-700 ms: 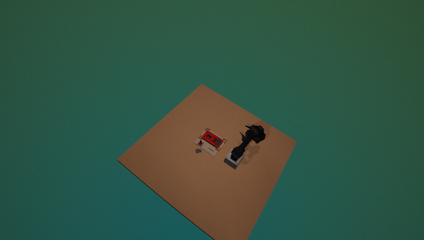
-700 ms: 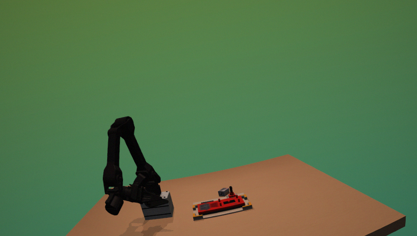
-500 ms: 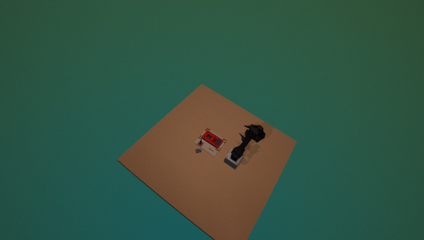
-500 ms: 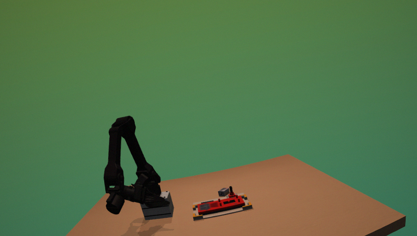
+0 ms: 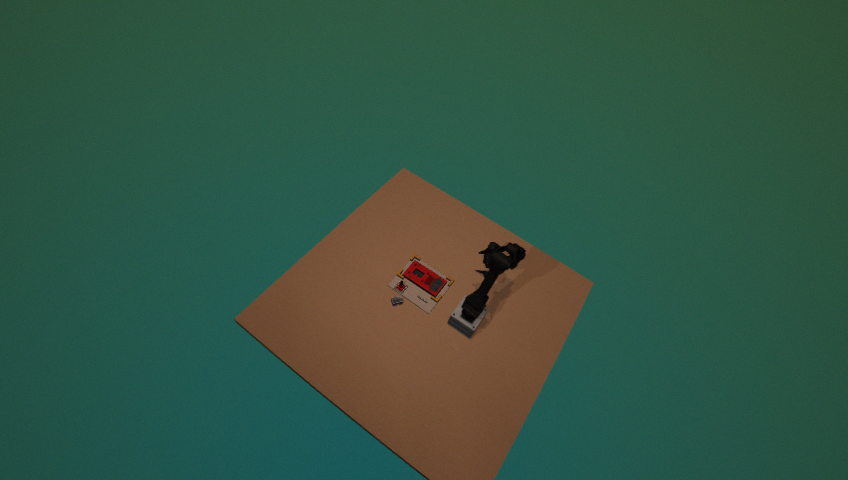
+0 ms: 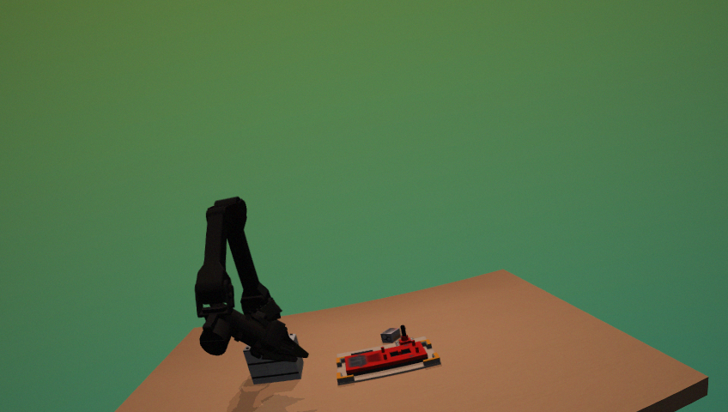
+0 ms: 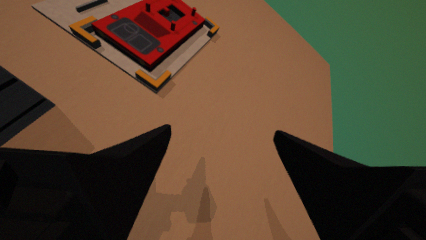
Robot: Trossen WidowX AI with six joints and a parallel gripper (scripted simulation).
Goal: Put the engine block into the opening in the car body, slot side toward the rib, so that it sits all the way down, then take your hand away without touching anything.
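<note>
The engine block lies 370 mm to the left of my gripper tip, 220 mm ahead of it and 110 mm below it.
</note>
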